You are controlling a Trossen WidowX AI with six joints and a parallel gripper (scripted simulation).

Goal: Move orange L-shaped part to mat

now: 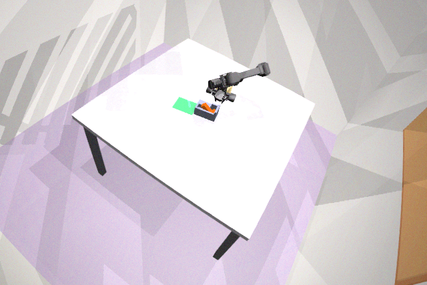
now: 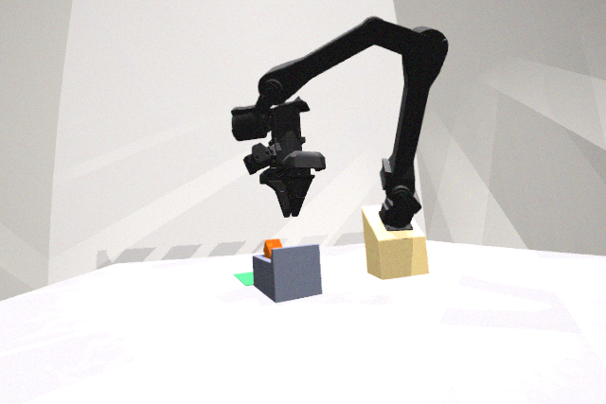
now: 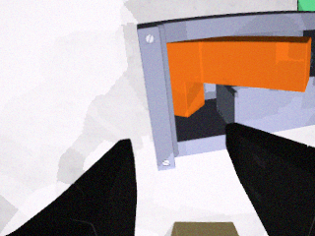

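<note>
The orange L-shaped part lies 10 cm below my gripper tip, 4 cm to the right of it and 1 cm ahead of it. Round my gripper tip: green mat 21 cm to the right, 16 cm below, 6 cm ahead.
</note>
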